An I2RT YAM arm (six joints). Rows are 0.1 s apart.
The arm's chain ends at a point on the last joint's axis. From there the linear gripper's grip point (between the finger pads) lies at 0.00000 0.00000 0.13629 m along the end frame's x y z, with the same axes.
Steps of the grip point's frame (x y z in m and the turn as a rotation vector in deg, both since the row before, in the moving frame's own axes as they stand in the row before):
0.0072, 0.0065, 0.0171, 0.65, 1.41, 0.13
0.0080, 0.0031, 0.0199, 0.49, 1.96, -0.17
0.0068, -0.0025, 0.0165, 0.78, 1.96, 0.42
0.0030, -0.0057, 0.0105, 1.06, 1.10, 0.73
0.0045, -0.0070, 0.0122, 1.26, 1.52, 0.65
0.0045, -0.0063, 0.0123, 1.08, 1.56, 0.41
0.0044, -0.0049, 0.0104, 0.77, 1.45, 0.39
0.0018, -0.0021, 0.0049, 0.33, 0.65, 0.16
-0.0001, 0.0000, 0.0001, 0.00, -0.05, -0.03
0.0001, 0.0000, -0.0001, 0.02, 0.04, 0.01
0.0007, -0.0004, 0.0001, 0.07, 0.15, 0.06
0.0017, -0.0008, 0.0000, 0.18, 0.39, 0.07
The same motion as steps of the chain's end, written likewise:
0.0038, 0.0080, 0.0172, 0.65, 1.41, 0.13
0.0033, 0.0043, 0.0200, 0.49, 1.96, -0.17
0.0021, -0.0007, 0.0166, 0.78, 1.96, 0.42
0.0004, -0.0032, 0.0105, 1.06, 1.10, 0.73
0.0009, -0.0040, 0.0123, 1.26, 1.52, 0.65
0.0008, -0.0037, 0.0124, 1.08, 1.56, 0.41
0.0009, -0.0031, 0.0105, 0.77, 1.45, 0.39
0.0003, -0.0013, 0.0049, 0.33, 0.65, 0.16
0.0000, 0.0000, 0.0001, 0.00, -0.05, -0.03
0.0000, 0.0000, -0.0001, 0.02, 0.04, 0.01
0.0003, -0.0002, 0.0001, 0.07, 0.15, 0.06
0.0008, -0.0004, 0.0000, 0.18, 0.39, 0.07

